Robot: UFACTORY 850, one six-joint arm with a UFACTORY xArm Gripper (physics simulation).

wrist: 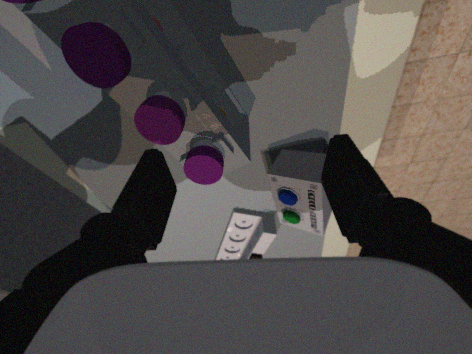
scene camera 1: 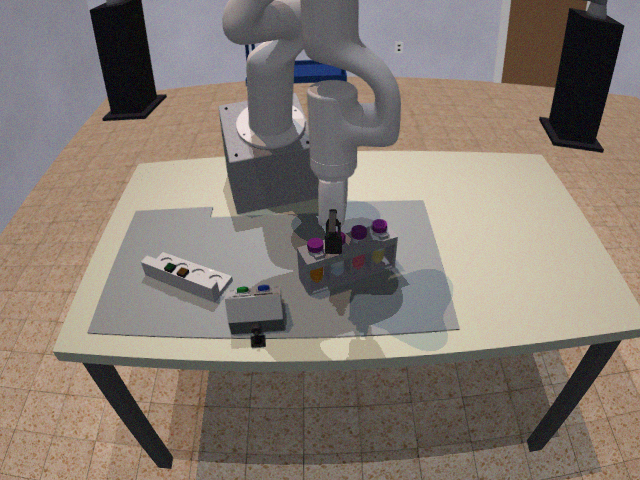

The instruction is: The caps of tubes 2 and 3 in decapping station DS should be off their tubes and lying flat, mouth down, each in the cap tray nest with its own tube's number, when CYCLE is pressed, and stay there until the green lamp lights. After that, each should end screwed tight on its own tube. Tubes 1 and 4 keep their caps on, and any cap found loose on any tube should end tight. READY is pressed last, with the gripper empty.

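Note:
The decapping station (scene camera 1: 347,280) holds a row of tubes, all with purple caps on: the leftmost cap (scene camera 1: 315,244) (wrist: 203,165), the second cap (scene camera 1: 341,238) (wrist: 160,119), the third cap (scene camera 1: 358,231) (wrist: 96,54) and the rightmost cap (scene camera 1: 379,225). Cap tightness and tube numbers cannot be read. My gripper (scene camera 1: 333,243) (wrist: 244,164) is open and empty, above the station; in the scene view it partly hides the second cap. The cap tray (scene camera 1: 206,287) (wrist: 254,215) shows empty nests; its far end is hidden in the wrist view. A green button (scene camera 1: 242,289) (wrist: 291,216) and a blue button (scene camera 1: 263,287) (wrist: 288,196) are on the control box (scene camera 1: 254,310) (wrist: 300,165).
A dark green square (scene camera 1: 169,267) and a brown square (scene camera 1: 182,271) sit on the tray's front part, neither looking lit. A small black block (scene camera 1: 257,339) is at the control box's front, near the table's front edge. The arm's grey base (scene camera 1: 273,180) stands behind the mat (scene camera 1: 170,320).

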